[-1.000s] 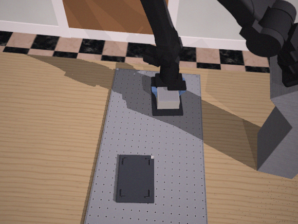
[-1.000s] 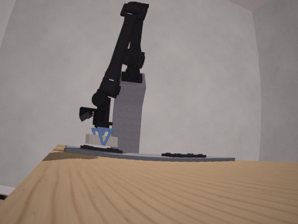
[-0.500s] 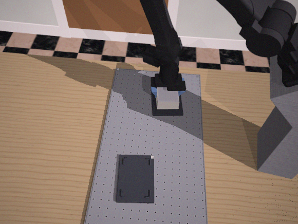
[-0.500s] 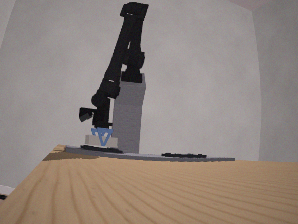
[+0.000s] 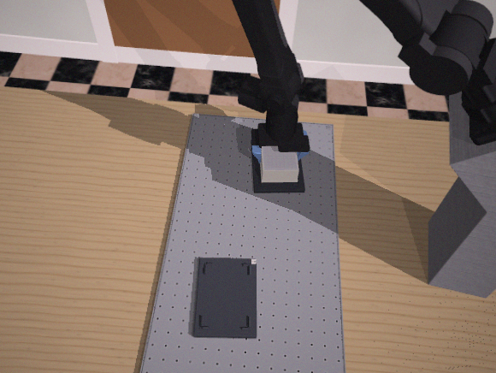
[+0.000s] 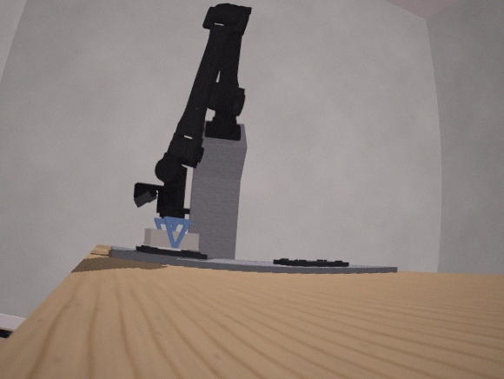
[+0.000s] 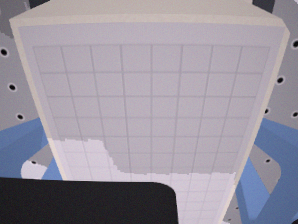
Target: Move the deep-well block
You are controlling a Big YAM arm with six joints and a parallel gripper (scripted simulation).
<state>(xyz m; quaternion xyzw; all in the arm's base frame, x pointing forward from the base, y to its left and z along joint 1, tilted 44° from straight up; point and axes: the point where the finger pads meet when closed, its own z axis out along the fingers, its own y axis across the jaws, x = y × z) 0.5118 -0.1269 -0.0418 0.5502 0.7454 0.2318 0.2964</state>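
Right now my hand is 10 mm below the white deep-well block. Also, from my hand: dark plate nest N2: 20 mm below; dark plate nest N1: 20 mm ahead, 360 mm to the left, 20 mm below.
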